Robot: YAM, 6 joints.
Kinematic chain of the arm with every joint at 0, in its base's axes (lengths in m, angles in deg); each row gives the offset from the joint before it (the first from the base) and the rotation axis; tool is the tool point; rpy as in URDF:
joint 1: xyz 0 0 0.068 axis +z
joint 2: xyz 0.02 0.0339 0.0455 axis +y
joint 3: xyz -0.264 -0.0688 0 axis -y
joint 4: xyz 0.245 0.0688 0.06 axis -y
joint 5: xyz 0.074 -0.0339 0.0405 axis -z
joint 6: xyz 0.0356 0 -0.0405 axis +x
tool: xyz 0 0 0 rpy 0 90 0
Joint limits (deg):
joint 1: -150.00..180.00
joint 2: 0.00..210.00
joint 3: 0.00..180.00
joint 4: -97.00..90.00
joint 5: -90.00..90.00
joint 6: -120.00..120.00
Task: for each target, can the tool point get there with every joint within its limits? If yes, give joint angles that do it. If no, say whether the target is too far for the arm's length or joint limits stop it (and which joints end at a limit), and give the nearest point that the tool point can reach.
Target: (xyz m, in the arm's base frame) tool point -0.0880 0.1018 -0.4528
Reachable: no: joint limits stop it (at a limit: joint 2) | nearest point -0.1025 0.1186 -0.3685 | short by 0.087 m
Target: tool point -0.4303 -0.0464 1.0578
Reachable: no: too far | nearest point -0.2693 -0.0037 0.6873 | short by 0.406 m
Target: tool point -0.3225 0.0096 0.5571
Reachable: yes | joints 2.65 23.94 114.14 23.12 -43.39 54.73
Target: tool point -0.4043 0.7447 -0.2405
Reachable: no: too far | nearest point -0.2841 0.5232 -0.1327 | short by 0.274 m
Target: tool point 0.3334 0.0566 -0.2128
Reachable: yes | joints 13.76 178.77 73.45 52.35 43.17 44.43
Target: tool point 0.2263 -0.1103 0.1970
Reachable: yes | joints -18.69 79.48 24.13 49.80 63.85 3.90
